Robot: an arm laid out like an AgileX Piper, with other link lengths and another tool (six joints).
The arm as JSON. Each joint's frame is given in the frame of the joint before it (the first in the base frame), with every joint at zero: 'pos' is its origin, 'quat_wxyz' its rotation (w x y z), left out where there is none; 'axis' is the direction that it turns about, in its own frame. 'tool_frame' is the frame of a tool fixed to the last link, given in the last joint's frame.
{
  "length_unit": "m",
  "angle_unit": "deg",
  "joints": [
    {
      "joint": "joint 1",
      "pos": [
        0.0,
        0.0,
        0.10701
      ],
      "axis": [
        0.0,
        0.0,
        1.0
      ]
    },
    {
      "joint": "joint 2",
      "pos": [
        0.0,
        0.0,
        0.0
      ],
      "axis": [
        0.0,
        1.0,
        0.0
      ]
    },
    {
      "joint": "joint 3",
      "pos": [
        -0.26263,
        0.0,
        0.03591
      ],
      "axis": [
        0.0,
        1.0,
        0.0
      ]
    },
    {
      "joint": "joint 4",
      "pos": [
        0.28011,
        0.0,
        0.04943
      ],
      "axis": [
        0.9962,
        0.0,
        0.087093
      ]
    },
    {
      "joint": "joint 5",
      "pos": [
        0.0,
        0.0,
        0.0
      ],
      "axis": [
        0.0,
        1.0,
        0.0
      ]
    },
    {
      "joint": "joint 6",
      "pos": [
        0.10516,
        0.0,
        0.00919
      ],
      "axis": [
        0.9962,
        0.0,
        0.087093
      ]
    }
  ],
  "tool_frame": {
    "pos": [
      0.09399,
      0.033,
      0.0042
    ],
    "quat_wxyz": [
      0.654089,
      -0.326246,
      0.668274,
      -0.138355
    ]
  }
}
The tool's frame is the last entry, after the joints.
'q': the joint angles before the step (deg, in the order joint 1, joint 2, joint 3, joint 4, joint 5, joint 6). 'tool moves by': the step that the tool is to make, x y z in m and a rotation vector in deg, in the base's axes. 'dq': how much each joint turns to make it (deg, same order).
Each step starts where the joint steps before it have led.
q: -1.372 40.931 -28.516 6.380 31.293 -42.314
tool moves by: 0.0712 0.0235 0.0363 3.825 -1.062 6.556
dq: -0.009 19.113 -15.968 16.405 -2.213 -15.733
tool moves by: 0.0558 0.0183 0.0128 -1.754 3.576 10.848
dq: 0.045 17.197 -18.062 7.370 8.581 -13.227
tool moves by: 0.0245 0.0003 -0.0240 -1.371 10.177 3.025
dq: 0.000 12.271 -11.671 -4.398 9.697 3.088
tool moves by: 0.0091 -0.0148 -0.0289 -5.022 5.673 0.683
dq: 0.012 6.192 -4.191 -6.649 3.151 2.229
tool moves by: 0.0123 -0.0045 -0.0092 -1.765 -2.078 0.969
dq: 0.000 1.777 -0.196 -0.385 -3.319 -2.290
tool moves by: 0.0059 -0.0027 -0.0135 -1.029 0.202 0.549
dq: 0.000 1.975 -0.007 -0.357 -1.613 -1.134
